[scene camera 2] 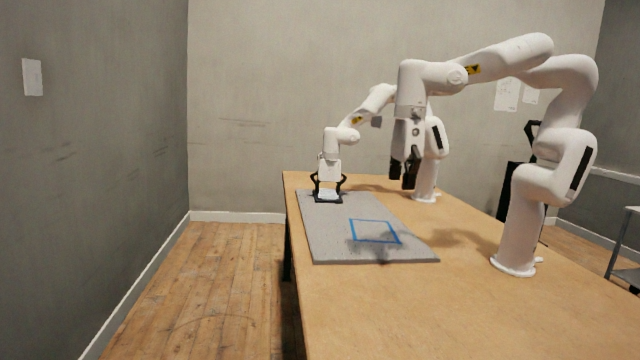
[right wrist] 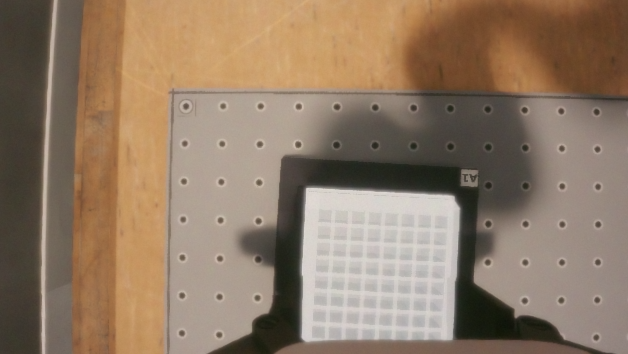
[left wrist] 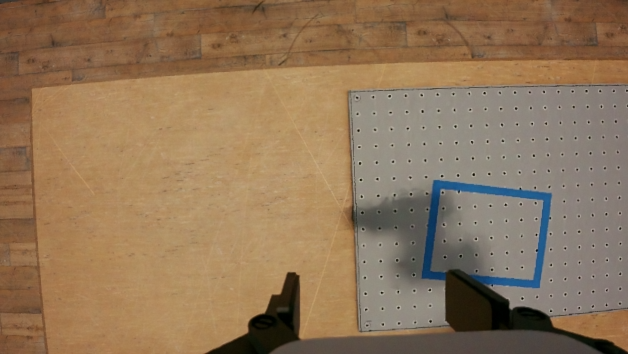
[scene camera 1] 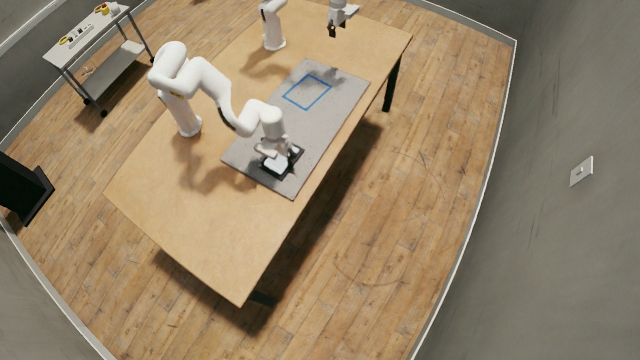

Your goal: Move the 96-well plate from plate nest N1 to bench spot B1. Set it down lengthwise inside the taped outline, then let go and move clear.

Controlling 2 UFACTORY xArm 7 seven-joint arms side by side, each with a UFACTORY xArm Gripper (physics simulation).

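Seen in the pictures: left gripper, fingertip midpoint: (scene camera 2: pixel 400 184) (left wrist: pixel 372 296) (scene camera 1: pixel 337 32); right gripper, fingertip midpoint: (scene camera 2: pixel 327 193) (right wrist: pixel 374 299) (scene camera 1: pixel 281 157); left arm's base, origin of the base link: (scene camera 2: pixel 511 266) (scene camera 1: pixel 275 44); right arm's base, origin of the base link: (scene camera 2: pixel 423 199) (scene camera 1: pixel 190 126).
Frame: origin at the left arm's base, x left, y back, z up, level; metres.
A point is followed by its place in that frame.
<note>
The white 96-well plate (scene camera 1: pixel 276 165) @[x -0.637, y -0.493, z 0.038 m] (scene camera 2: pixel 328 195) @[x -0.543, y -0.485, z 0.038 m] (right wrist: pixel 378 260) @[x -0.620, y -0.484, z 0.039 m] sits in the black nest (scene camera 1: pixel 283 176) @[x -0.658, y -0.539, z 0.024 m] (scene camera 2: pixel 328 201) @[x -0.512, y -0.488, z 0.021 m] (right wrist: pixel 370 172) @[x -0.668, y -0.488, z 0.025 m], which carries an A1 label. My right gripper (scene camera 1: pixel 278 154) @[x -0.594, y -0.483, z 0.030 m] (scene camera 2: pixel 328 188) @[x -0.594, y -0.483, z 0.030 m] (right wrist: pixel 374 299) @[x -0.594, y -0.483, z 0.030 m] points down over it, shut on the plate, with a finger against each long side. The fingertips are partly lost against the black nest in the right wrist view. The blue taped outline (scene camera 1: pixel 295 102) @[x -0.320, y -0.365, z 0.015 m] (scene camera 2: pixel 378 242) (left wrist: pixel 545 240) @[x -0.329, y -0.362, z 0.014 m] has no plate in it. My left gripper (scene camera 1: pixel 337 27) @[x 0.000, y -0.398, z 0.237 m] (scene camera 2: pixel 402 176) @[x 0.000, y -0.398, z 0.237 m] (left wrist: pixel 372 296) @[x 0.000, y -0.398, z 0.237 m] is open and empty, high above the table.
The grey perforated board (scene camera 1: pixel 320 135) @[x -0.416, y -0.558, z 0.013 m] (scene camera 2: pixel 330 252) @[x -0.067, y -0.546, z 0.013 m] (left wrist: pixel 390 135) @[x -0.082, y -0.528, z 0.013 m] (right wrist: pixel 210 200) @[x -0.645, y -0.589, z 0.013 m] carries the nest and the outline. It lies on the wooden table (scene camera 1: pixel 210 220) @[x -0.966, y -0.382, z 0.000 m] (scene camera 2: pixel 400 305) @[x 0.157, y -0.421, z 0.000 m] (left wrist: pixel 190 200) @[x 0.233, y -0.432, z 0.000 m]. A cart (scene camera 1: pixel 107 27) stands on the floor at the upper left in scene camera 1.
</note>
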